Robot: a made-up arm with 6 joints.
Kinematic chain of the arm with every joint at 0, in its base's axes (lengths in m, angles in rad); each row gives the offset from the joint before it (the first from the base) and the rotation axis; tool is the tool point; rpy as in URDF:
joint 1: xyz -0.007 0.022 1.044 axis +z
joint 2: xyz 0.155 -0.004 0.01 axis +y
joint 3: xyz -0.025 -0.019 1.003 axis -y
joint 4: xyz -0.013 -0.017 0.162 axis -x
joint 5: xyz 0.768 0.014 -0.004 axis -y
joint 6: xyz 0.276 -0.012 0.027 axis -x
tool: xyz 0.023 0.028 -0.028 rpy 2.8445 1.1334 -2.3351
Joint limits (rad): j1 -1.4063..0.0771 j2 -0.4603..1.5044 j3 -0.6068..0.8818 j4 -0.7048..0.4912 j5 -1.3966..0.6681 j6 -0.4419..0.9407
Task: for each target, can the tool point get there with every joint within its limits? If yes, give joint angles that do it. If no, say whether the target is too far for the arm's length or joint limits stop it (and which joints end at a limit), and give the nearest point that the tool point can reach.
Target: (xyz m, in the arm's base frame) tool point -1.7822 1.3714 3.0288
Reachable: no: too far | nearest point -0.3592 0.2897 2.9777 | short by 1.788 m
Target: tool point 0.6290 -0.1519 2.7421
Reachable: yes | joints -0.1371 -0.2567 0.2307 -0.4429 0.4763 0.6382
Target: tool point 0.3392 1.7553 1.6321
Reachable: no: joint limits stop it (at a limit: joint 1, joint 3, joint 4, joint 5, joint 6) | nearest point 0.5254 0.2454 1.7560 | short by 1.526 m
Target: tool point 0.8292 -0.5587 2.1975
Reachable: yes | joints -0.5938 -0.1225 0.0054 0.0393 -0.4757 -0.0767
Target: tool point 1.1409 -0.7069 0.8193
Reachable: yes | joints -0.6059 0.8697 -0.2593 -0.3973 -0.5743 -0.1603
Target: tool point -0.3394 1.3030 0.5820
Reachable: no: joint limits stop it (at a limit: joint 1, joint 2, joint 3, joint 4, joint 6) | nearest point 0.6726 0.2551 0.4512 | short by 1.463 m
